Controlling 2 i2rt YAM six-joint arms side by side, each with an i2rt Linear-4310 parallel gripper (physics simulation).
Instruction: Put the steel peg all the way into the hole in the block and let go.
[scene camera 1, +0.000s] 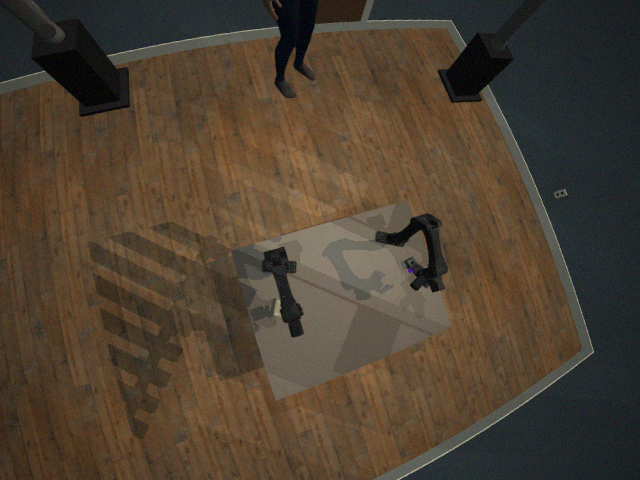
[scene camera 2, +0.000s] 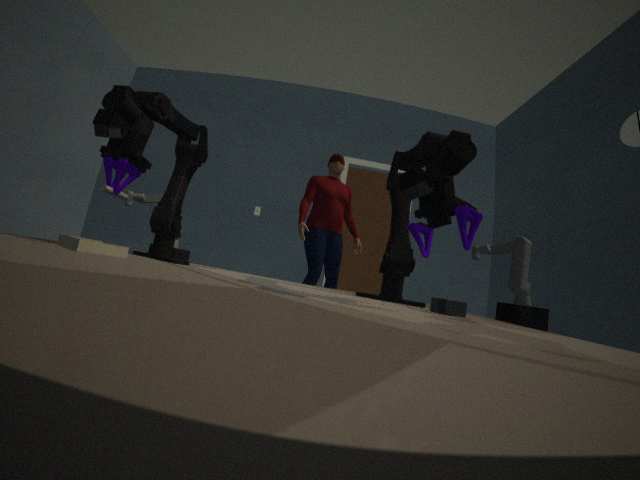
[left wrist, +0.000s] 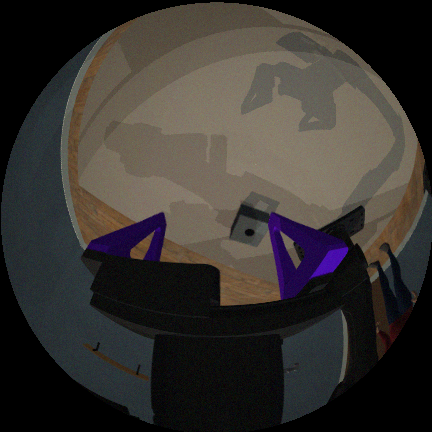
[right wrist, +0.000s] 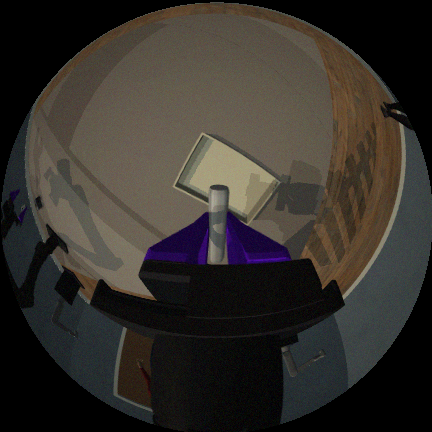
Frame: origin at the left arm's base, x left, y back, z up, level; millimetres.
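Where they show: left gripper, fingertip midpoint: (scene camera 1: 415, 277) (scene camera 2: 444, 254) (left wrist: 216, 217); right gripper, fingertip midpoint: (scene camera 2: 112, 192) (right wrist: 217, 217); left arm's base, origin of the base link: (scene camera 1: 390, 239) (scene camera 2: 390, 301) (left wrist: 332, 232) (right wrist: 55, 237); right arm's base, origin of the base link: (scene camera 2: 160, 259).
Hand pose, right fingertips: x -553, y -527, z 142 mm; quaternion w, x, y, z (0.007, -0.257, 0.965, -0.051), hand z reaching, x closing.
Note:
Each offset is from my right fingertips to the centre of the thing. Level surfaces: height alone.
The grey block @(dy +396, dx +709, dz -125 mm) (scene camera 1: 408, 261) (scene camera 2: 448, 306) (left wrist: 246, 223) sits on the pale table surface, its round dark hole facing up and empty. My left gripper (scene camera 1: 410, 270) (scene camera 2: 446, 253) (left wrist: 216, 217) is wide open with nothing between its fingers. It hangs above the block, which shows nearer the right-hand finger in the left wrist view. My right gripper (scene camera 2: 116, 191) (right wrist: 217, 217) is shut on the steel peg @(dy +8, dx -4, dz +3 mm) (scene camera 2: 109, 189) (right wrist: 218, 225), well above the table. The peg lies crosswise between the purple fingertips, one end pointing up the picture in the right wrist view.
A cream open tray @(dy -6, dx -17, dz -129 mm) (scene camera 1: 277, 307) (scene camera 2: 93, 245) (right wrist: 225, 165) stands on the pale surface @(dz -141 mm) (scene camera 1: 320, 341) below my right gripper. It looks empty. A person (scene camera 1: 297, 41) (scene camera 2: 328, 206) stands beyond the arms. Dark pedestals (scene camera 1: 77, 67) (scene camera 1: 475, 64) stand farther back.

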